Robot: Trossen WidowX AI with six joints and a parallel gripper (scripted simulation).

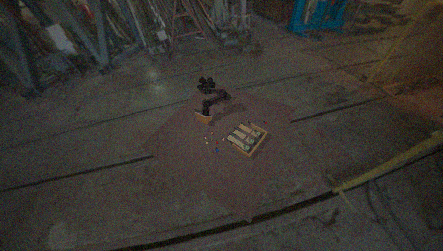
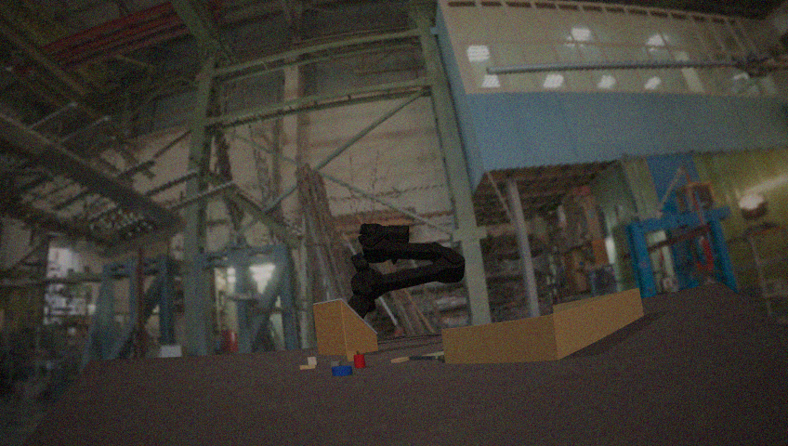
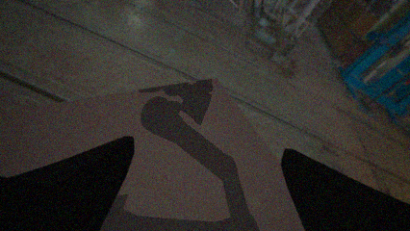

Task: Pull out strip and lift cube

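Now: gripper tip 630 mm short of the pale plain strip, 240 mm to the left of it and 260 mm above it. Also, from my gripper tip: blue piece: 550 mm ahead, 520 mm to the right, 260 mm below; cream piece: 360 mm ahead, 480 mm to the right, 260 mm below.
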